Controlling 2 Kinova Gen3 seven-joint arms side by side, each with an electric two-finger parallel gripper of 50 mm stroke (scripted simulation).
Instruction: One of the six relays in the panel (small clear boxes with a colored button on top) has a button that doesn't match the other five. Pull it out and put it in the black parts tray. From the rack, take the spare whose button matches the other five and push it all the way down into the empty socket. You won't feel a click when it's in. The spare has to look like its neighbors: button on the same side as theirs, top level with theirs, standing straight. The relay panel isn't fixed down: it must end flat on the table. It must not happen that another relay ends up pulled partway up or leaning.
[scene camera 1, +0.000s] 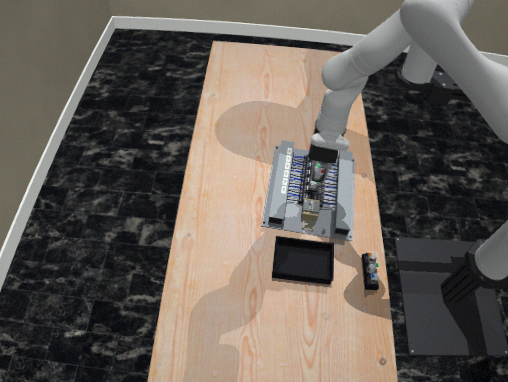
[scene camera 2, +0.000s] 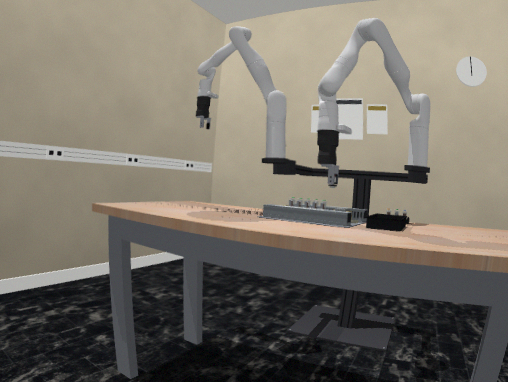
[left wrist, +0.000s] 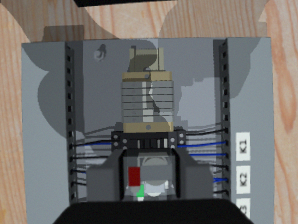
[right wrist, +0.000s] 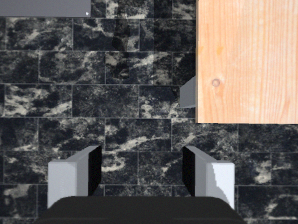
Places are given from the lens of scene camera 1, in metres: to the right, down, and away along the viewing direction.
relay panel (scene camera 1: 299, 208): 0.14, 0.05, 1.25
black parts tray (scene camera 1: 311, 261): 0.16, 0.20, 1.15
